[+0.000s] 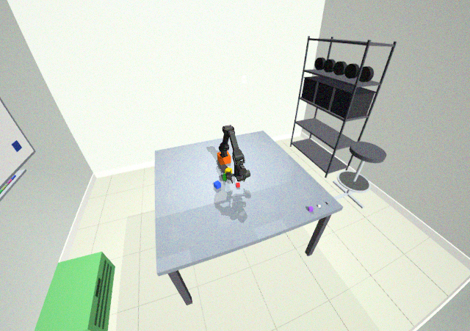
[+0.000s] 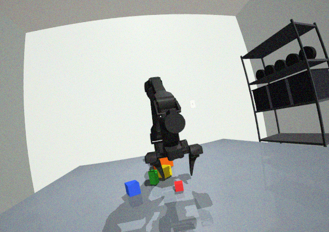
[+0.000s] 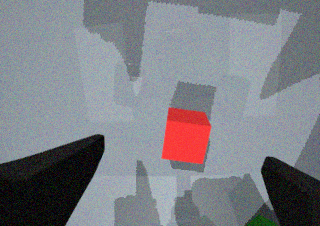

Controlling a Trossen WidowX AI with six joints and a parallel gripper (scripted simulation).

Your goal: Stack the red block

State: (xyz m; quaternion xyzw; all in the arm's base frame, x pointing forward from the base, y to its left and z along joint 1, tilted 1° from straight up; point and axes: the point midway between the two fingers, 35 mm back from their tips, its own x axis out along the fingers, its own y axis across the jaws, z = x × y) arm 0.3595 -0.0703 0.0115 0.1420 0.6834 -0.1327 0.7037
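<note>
Now: the red block 30 mm below my gripper tip. From my gripper tip the other things lie so: blue block (90 mm behind, 140 mm to the right, 20 mm below); yellow block (180 mm behind, 20 mm to the left, 20 mm below).
</note>
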